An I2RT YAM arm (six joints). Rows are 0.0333 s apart.
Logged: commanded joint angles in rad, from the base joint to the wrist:
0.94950 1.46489 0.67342 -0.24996 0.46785 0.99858
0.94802 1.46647 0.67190 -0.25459 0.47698 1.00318
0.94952 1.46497 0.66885 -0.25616 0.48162 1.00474
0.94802 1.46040 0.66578 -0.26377 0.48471 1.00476
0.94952 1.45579 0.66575 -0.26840 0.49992 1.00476
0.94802 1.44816 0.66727 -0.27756 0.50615 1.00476
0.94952 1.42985 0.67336 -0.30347 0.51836 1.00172
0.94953 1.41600 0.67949 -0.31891 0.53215 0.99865
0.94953 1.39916 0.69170 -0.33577 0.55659 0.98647
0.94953 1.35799 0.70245 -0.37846 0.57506 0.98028
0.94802 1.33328 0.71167 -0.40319 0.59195 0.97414
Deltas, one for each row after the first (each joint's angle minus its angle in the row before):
-0.00148 0.00158 -0.00152 -0.00463 0.00913 0.00460
0.00150 -0.00150 -0.00305 -0.00157 0.00464 0.00156
-0.00150 -0.00457 -0.00307 -0.00761 0.00309 0.00002
0.00150 -0.00461 -0.00003 -0.00463 0.01521 0.00000
-0.00150 -0.00763 0.00152 -0.00916 0.00623 0.00000
0.00150 -0.01831 0.00609 -0.02591 0.01221 -0.00304
0.00001 -0.01385 0.00613 -0.01544 0.01379 -0.00307
0.00000 -0.01684 0.01221 -0.01686 0.02444 -0.01218
0.00000 -0.04117 0.01075 -0.04269 0.01847 -0.00619
-0.00151 -0.02471 0.00922 -0.02473 0.01689 -0.00614

